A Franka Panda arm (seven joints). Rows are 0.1 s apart.
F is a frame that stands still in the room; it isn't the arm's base.
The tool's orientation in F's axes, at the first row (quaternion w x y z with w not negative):
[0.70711, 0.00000, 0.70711, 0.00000]
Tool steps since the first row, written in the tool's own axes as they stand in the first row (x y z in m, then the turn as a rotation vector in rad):
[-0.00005, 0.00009, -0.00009, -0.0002, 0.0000, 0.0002]
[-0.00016, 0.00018, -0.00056, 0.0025, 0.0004, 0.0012]
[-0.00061, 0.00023, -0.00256, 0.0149, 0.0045, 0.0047]
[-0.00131, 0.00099, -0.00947, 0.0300, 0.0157, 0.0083]
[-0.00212, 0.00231, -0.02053, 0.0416, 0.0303, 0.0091]
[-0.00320, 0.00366, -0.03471, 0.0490, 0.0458, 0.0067]
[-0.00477, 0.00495, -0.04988, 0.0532, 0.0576, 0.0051]
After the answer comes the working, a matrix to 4 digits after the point.
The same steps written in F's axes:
[-0.00009, 0.00009, 0.00005, 0.0002, 0.0000, 0.0002]
[-0.00056, 0.00018, 0.00016, 0.0012, 0.0004, -0.0025]
[-0.00256, 0.00023, 0.00061, 0.0047, 0.0045, -0.0149]
[-0.00947, 0.00099, 0.00131, 0.0083, 0.0157, -0.0300]
[-0.02053, 0.00231, 0.00212, 0.0091, 0.0303, -0.0416]
[-0.03471, 0.00366, 0.00320, 0.0067, 0.0458, -0.0490]
[-0.04988, 0.00495, 0.00477, 0.0051, 0.0576, -0.0532]

The tool's axes in the first row as the columns of a matrix, in F's axes (rounded; the answer above uses it unrounded):
[0.0000, 0.0000, 1.0000]
[0.0000, 1.0000, 0.0000]
[-1.0000, 0.0000, 0.0000]

